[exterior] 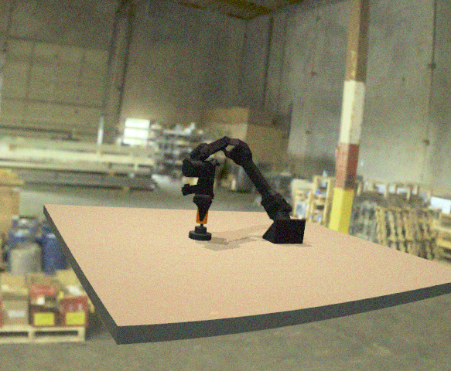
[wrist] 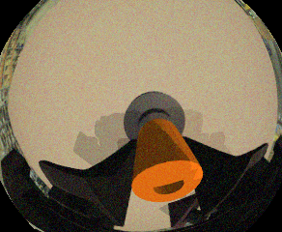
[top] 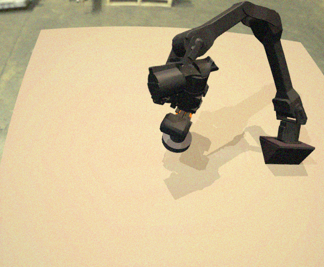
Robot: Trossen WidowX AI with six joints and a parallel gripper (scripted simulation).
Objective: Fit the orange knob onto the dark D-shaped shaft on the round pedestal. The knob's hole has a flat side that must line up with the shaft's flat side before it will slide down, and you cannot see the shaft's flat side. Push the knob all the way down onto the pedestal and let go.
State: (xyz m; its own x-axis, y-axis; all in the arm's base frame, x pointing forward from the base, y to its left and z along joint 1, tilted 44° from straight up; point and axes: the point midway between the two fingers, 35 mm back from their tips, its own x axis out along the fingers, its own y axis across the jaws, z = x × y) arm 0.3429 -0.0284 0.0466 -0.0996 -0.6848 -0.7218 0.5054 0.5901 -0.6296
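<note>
The orange knob is 2 cm above my gripper tip. Round my gripper tip: pedestal: 4 cm below.
</note>
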